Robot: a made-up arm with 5 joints. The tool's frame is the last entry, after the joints.
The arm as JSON. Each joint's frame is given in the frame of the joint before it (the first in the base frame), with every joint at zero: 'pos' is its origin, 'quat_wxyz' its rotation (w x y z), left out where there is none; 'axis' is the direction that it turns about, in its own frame. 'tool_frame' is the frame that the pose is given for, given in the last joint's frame.
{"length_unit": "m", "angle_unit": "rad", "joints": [
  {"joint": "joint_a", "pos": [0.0, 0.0, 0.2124], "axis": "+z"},
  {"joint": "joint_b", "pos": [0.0, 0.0, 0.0], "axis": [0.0, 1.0, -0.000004]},
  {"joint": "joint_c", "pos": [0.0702, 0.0, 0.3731], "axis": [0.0, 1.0, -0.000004]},
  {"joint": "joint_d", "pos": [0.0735, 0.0, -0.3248], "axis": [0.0, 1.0, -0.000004]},
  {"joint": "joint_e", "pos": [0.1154, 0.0, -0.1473], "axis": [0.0, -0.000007, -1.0]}
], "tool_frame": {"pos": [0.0, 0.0, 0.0], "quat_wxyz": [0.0, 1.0, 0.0, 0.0]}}
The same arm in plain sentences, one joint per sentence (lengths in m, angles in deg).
The arm has five revolute joints in a row. What follows holds with every joint at zero, and every direction is one of the base frame's.
The first joint lies 0.2124 m along +z from the base frame's origin and turns about +z.
The second joint lies at the same point as the first joint and turns about +y.
The third joint lies 0.0702 m along +x and 0.3731 m along +z from the second joint and turns about +y.
The fourth joint lies 0.0735 m along +x and 0.3248 m along -z from the third joint and turns about +y.
The fifth joint lies 0.1154 m along +x and 0.1473 m along -z from the fourth joint and turns about -z.
The tool frame, which is the frame that the pose is given for, lies at the same point as the fifth joint; its axes are the base frame's turned by roll 180.00, pitch 0.00 and yaw 0.00 deg (as in URDF: about the fixed x, then y, then z).

